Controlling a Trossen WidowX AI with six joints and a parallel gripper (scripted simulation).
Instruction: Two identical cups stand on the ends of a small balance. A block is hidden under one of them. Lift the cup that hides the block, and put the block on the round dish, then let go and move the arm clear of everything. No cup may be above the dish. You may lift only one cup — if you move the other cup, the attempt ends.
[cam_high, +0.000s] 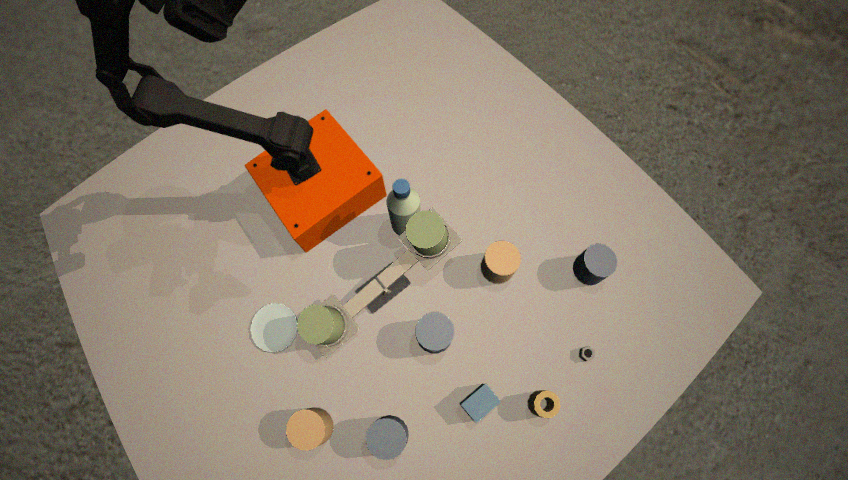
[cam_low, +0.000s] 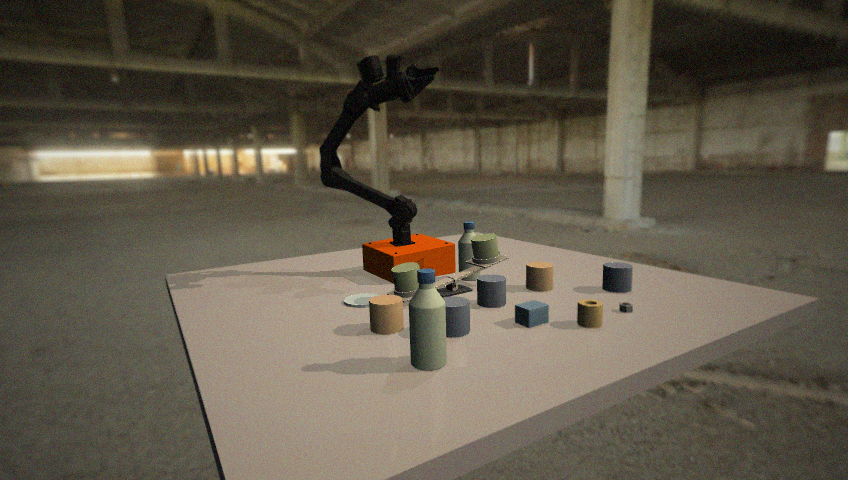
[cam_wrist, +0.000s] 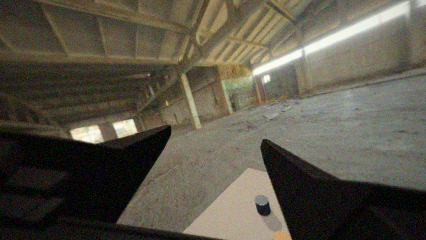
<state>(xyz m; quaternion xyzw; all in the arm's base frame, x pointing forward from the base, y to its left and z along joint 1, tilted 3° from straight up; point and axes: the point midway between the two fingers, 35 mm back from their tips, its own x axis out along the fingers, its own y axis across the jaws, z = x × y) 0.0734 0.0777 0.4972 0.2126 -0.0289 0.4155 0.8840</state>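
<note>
Now: gripper tip 560 mm above the pale green block, 200 mm short of it and 190 mm to the left of it. Also, from my gripper tip: pale round dish (590 mm below, 300 mm to the right, 140 mm ahead); then small nut (590 mm below, 520 mm ahead, 210 mm to the left).
</note>
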